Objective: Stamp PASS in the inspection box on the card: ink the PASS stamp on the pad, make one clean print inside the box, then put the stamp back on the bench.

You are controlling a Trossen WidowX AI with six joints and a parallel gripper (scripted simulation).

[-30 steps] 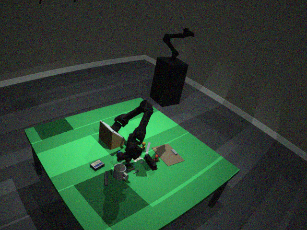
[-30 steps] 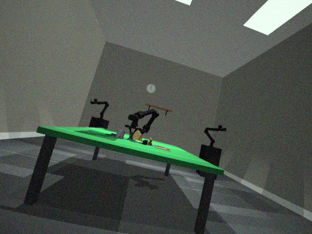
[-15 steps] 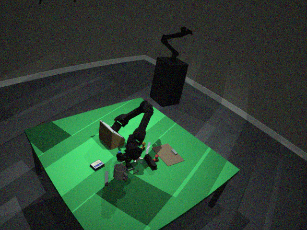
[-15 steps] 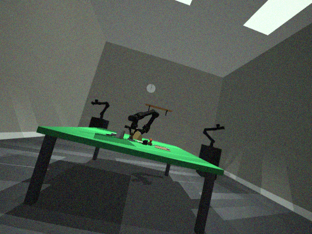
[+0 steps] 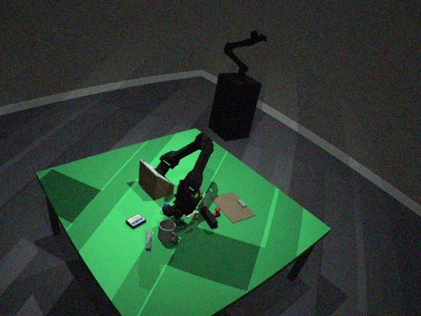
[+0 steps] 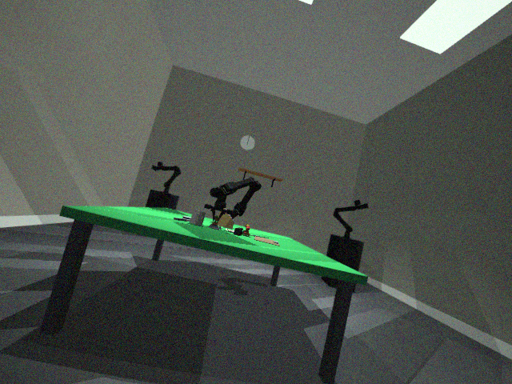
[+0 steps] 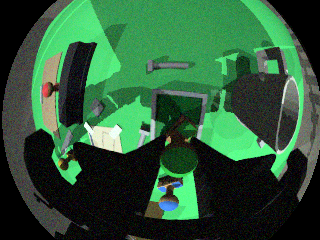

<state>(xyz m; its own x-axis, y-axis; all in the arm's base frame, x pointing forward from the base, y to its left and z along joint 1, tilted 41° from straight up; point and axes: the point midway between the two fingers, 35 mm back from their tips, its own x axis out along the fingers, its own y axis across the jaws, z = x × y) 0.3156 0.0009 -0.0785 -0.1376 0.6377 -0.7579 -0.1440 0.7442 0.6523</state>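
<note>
Right now the green ink pad is 30 mm below my gripper tip. Also, from my gripper tip: grey mug: 100 mm to the right, 80 mm ahead; then blue-knobbed stamp: 100 mm behind, 20 mm to the right, 20 mm below; then white card: 100 mm to the left, 80 mm behind, 40 mm below.
</note>
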